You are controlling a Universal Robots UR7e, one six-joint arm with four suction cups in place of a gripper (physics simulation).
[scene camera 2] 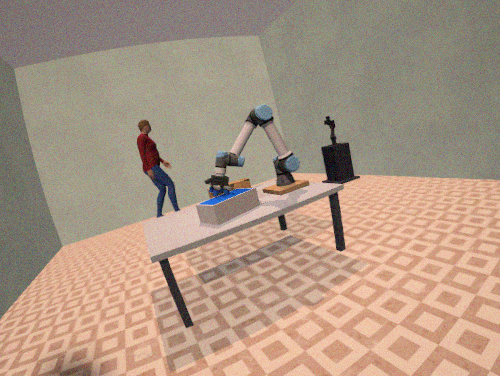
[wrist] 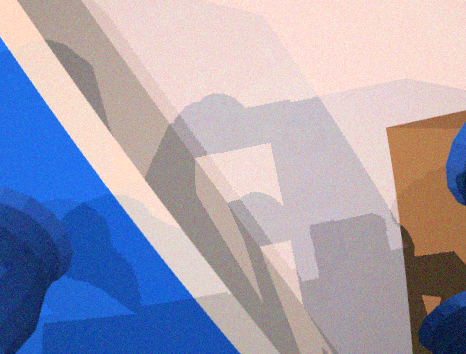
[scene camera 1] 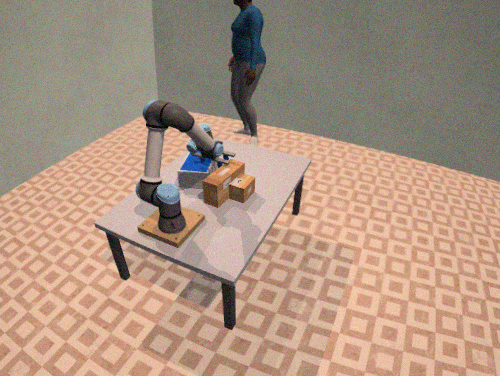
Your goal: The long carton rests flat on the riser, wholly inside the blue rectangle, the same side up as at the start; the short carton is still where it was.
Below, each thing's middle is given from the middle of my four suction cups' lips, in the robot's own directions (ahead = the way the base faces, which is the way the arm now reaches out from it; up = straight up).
Scene:
I see my suction cup 20 mm past the riser (scene camera 2: 217,210), 110 mm to the right of it and 80 mm above it. Also, from my suction cup: long carton (scene camera 1: 216,186) (110 mm behind, 160 mm to the right, 60 mm below).

